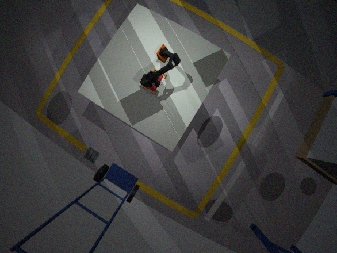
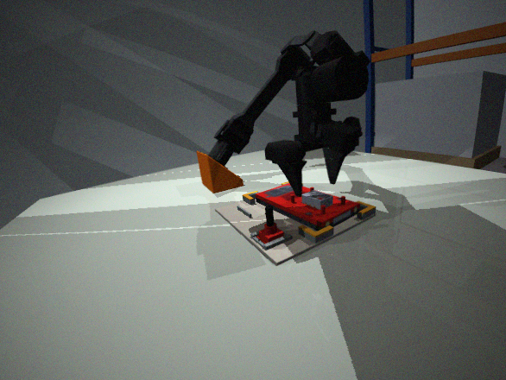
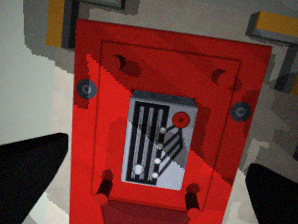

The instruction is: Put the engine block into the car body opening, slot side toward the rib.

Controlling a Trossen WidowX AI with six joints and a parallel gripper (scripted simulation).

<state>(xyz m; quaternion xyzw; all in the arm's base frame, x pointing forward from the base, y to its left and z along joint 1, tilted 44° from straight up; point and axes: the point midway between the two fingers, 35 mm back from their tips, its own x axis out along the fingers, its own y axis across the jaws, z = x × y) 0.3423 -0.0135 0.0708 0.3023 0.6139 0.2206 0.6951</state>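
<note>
Right now my gripper tip is 10 mm to the right of the grey engine block and 30 mm above it. Round my gripper tip: stand: 10 mm ahead, 130 mm to the right, 20 mm below; pale base plate: 40 mm behind, 20 mm to the right, 40 mm below.
</note>
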